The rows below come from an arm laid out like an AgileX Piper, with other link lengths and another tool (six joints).
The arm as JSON. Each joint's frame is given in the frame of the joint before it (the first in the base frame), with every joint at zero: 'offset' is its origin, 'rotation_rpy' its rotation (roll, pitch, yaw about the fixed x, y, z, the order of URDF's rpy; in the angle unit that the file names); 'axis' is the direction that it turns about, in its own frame. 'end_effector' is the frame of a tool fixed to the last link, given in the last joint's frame.
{
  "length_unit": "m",
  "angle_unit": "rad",
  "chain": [
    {
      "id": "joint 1",
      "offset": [
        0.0,
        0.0,
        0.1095
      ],
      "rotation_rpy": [
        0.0,
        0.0,
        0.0
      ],
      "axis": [
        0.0,
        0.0,
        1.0
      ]
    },
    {
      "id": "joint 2",
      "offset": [
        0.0,
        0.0,
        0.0
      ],
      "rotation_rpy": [
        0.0,
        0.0,
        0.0
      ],
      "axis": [
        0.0,
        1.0,
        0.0
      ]
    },
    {
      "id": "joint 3",
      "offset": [
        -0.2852,
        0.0,
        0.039
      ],
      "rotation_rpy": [
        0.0,
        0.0,
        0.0
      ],
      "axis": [
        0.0,
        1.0,
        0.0
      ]
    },
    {
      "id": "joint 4",
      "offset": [
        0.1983,
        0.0,
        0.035
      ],
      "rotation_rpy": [
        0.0,
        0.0,
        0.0
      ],
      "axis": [
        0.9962,
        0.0,
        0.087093
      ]
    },
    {
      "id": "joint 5",
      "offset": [
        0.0,
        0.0,
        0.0
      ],
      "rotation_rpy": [
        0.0,
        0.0,
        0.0
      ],
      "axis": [
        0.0,
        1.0,
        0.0
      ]
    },
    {
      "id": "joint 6",
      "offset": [
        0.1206,
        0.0,
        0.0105
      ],
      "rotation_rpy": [
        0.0,
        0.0,
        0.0
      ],
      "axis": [
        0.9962,
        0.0,
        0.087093
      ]
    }
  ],
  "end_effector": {
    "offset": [
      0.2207,
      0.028,
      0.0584
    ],
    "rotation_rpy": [
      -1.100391,
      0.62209,
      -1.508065
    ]
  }
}
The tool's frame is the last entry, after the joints.
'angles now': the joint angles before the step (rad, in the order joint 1, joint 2, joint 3, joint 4, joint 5, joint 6). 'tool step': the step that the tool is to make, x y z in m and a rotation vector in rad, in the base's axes. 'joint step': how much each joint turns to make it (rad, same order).
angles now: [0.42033, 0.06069, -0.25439, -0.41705, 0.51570, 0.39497]
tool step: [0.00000, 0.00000, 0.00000, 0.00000, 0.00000, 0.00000]
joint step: [0.00000, 0.00000, 0.00000, 0.00000, 0.00000, 0.00000]
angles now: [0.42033, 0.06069, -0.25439, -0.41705, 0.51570, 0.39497]
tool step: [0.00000, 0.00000, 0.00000, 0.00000, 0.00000, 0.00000]
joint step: [0.00000, 0.00000, 0.00000, 0.00000, 0.00000, 0.00000]
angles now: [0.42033, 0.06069, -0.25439, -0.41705, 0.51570, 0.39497]
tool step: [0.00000, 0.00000, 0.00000, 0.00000, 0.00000, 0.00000]
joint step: [0.00000, 0.00000, 0.00000, 0.00000, 0.00000, 0.00000]
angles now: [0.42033, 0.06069, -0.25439, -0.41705, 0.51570, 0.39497]
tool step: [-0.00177, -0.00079, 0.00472, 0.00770, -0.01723, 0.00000]
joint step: [-0.00001, -0.01890, -0.00001, 0.00005, 0.00003, -0.00005]
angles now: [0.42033, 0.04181, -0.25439, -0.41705, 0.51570, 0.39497]
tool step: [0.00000, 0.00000, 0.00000, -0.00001, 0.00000, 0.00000]
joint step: [0.00000, 0.00000, 0.00000, 0.00000, 0.00000, -0.00001]
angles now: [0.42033, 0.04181, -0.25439, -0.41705, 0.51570, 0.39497]
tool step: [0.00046, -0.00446, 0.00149, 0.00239, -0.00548, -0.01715]
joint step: [-0.01710, -0.00597, -0.00001, -0.00009, 0.00001, 0.00008]
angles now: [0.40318, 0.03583, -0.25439, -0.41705, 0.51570, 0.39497]
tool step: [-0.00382, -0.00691, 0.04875, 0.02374, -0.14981, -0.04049]
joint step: [-0.08789, -0.03198, 0.00384, -0.01405, -0.13218, -0.00002]
